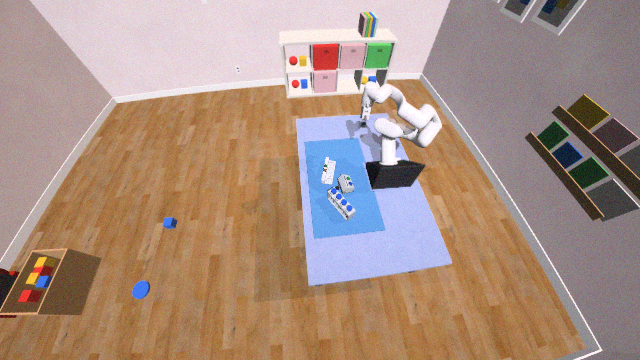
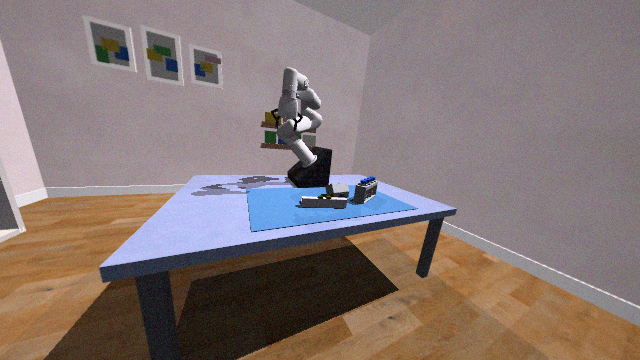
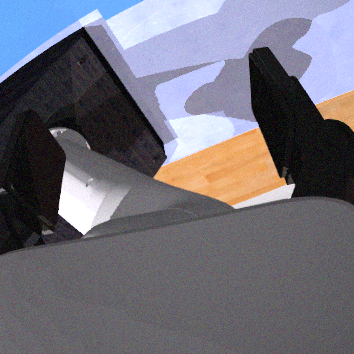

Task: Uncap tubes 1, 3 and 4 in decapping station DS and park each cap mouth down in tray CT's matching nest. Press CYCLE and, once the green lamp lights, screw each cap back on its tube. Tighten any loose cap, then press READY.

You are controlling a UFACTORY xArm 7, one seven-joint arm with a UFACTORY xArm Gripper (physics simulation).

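Frame: origin at the arm's base, x up, y left, z back, level; millimetres.
Seen in the pictures: gripper, fingertip midpoint: [image 1: 362, 122] [image 2: 285, 130] [image 3: 143, 103]; arm's base, origin of the base link: [image 1: 388, 163] [image 2: 310, 161].
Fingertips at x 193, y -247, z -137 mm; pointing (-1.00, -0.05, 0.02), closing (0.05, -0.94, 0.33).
Note:
Offsets run from my fingertips to a thing's middle. Level surfaces: height alone.
Decapping station DS {dy +417, dx -298, dz -263 mm} [image 1: 336, 204] [image 2: 365, 193] is a narrow grey-white rack on the blue mat, with several blue caps {dy +441, dx -236, dz -253 mm} [image 1: 344, 202] {dy +393, dx -236, dz -273 mm} [image 2: 368, 179] in a row on top. Tube numbers and cap tightness cannot be read. Tray CT {dy +111, dx -323, dz -259 mm} [image 1: 327, 176] [image 2: 324, 202] is a low white block with small dark and coloured marks; its nests are too small to make out. The grey control box {dy +265, dx -308, dz -173 mm} [image 1: 345, 186] [image 2: 338, 190] stands between them, with a green and a blue spot; whether a lamp is lit is unclear. My gripper [image 1: 364, 124] [image 2: 287, 123] [image 3: 143, 103] is open and empty, raised high, away from all three.
The blue mat {dx -350 mm} [image 1: 325, 225] [image 2: 270, 215] lies on the lavender table {dx -353 mm} [image 1: 400, 250] [image 2: 165, 235]. The arm's black base block [image 1: 395, 175] [image 2: 318, 170] [image 3: 110, 110] stands beside the mat, close to the control box. A white shelf unit [image 1: 340, 36] stands beyond the table.

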